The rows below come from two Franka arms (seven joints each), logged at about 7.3 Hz.
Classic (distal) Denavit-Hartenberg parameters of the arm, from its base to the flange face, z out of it. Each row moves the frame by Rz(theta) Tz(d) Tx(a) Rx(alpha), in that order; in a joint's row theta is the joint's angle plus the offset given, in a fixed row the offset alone. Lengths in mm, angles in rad.
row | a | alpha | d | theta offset
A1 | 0 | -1.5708 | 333 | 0
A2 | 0 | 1.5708 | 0 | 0
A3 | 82.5 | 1.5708 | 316 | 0
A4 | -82.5 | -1.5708 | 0 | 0
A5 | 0 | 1.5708 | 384 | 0
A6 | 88 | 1.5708 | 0 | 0
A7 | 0 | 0 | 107 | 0
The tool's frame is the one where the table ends.
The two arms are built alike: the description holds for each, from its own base.
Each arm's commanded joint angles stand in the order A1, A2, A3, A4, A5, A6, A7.
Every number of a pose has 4 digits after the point. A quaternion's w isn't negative.
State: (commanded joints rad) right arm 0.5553 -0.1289 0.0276 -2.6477 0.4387 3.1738 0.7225; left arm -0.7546 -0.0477 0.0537 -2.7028 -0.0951 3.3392 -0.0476
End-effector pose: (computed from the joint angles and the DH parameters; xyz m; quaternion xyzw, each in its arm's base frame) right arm 0.4055 0.2208 0.3570 -0.9075 0.2717 -0.2123 0.2399; left arm 0.3544 -0.2858 0.3241 0.9065 -0.2570 0.3088 0.1299
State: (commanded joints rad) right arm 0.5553 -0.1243 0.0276 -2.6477 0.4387 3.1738 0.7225; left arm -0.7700 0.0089 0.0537 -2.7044 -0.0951 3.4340 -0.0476
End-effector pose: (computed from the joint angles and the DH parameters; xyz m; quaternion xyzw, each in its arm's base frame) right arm 0.4056 0.2209 0.3549 -0.9082 0.2719 -0.2108 0.2382; left arm 0.3512 -0.2912 0.3107 0.8985 -0.2620 0.3257 0.1341
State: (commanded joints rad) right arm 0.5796 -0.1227 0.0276 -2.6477 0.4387 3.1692 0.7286; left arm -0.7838 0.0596 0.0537 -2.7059 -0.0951 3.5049 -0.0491
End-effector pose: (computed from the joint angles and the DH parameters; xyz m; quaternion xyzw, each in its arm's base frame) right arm 0.3999 0.2308 0.3536 -0.9116 0.2636 -0.2047 0.2399; left arm 0.3471 -0.2953 0.2968 0.8936 -0.2668 0.3344 0.1360
